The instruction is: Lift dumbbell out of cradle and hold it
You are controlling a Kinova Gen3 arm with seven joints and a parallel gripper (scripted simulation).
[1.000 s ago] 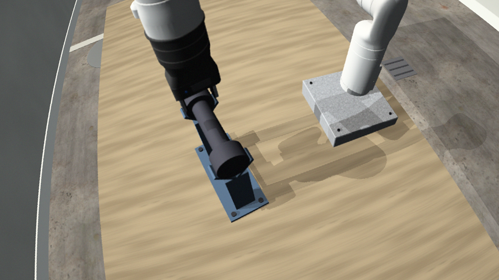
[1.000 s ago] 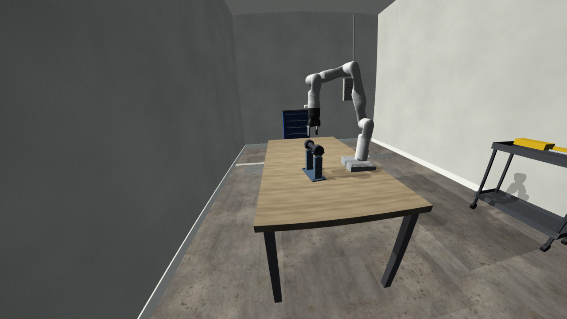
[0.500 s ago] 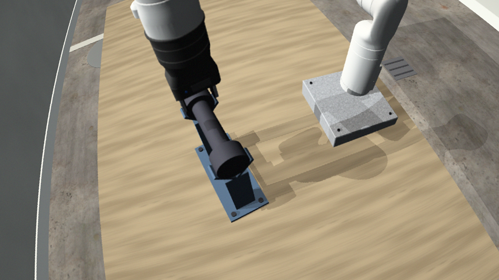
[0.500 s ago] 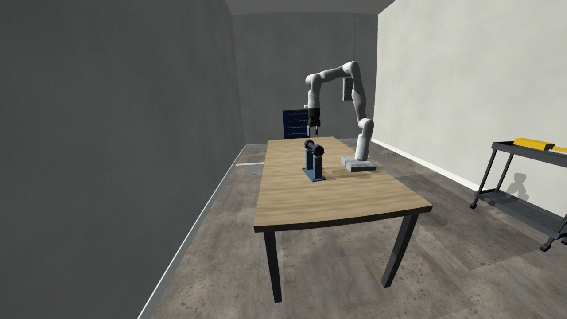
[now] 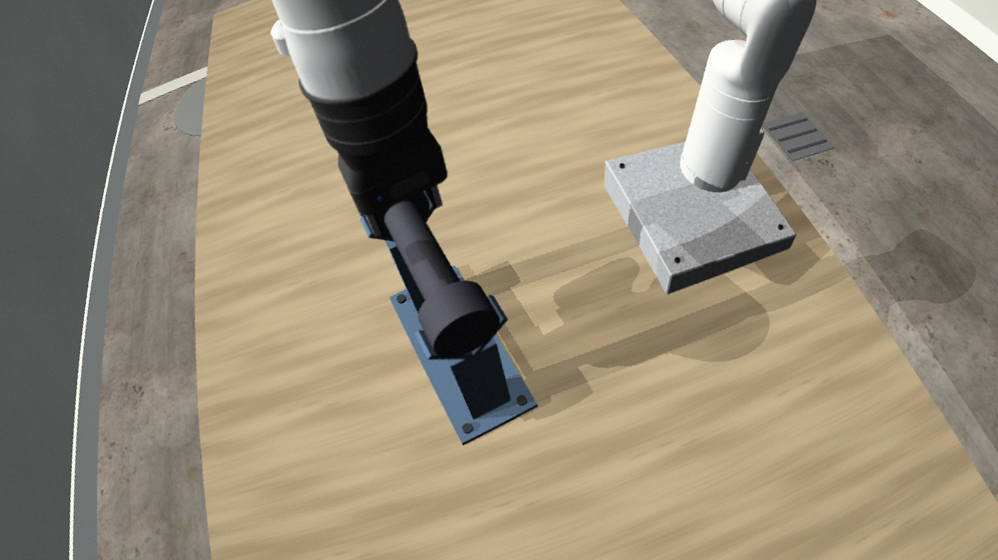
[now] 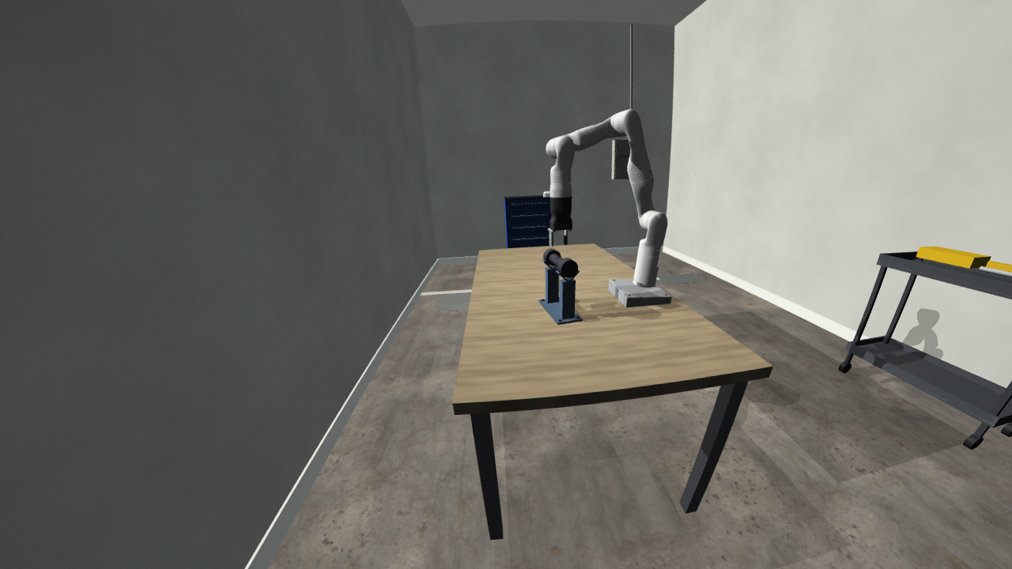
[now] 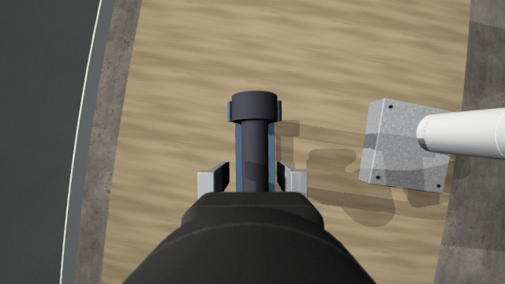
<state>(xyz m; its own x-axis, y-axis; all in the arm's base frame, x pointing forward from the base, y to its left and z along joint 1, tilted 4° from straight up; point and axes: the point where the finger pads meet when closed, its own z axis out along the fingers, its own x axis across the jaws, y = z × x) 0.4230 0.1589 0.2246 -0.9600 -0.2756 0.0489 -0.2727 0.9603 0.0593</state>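
The dark dumbbell is 8 cm below my hand. Also, from my hand: blue cradle (20 cm below).
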